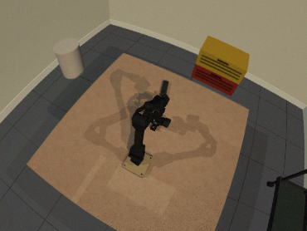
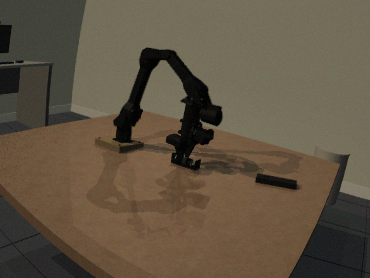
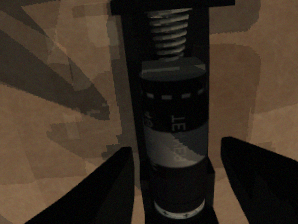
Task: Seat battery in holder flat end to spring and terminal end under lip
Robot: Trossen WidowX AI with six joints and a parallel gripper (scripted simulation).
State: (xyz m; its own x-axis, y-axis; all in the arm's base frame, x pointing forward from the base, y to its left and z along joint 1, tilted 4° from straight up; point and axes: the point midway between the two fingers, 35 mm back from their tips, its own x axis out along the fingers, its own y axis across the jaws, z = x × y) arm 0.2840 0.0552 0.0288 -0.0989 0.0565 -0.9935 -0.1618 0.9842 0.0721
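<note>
Right now the spring coil is 50 mm ahead of my gripper tip and 10 mm to the left of it.
</note>
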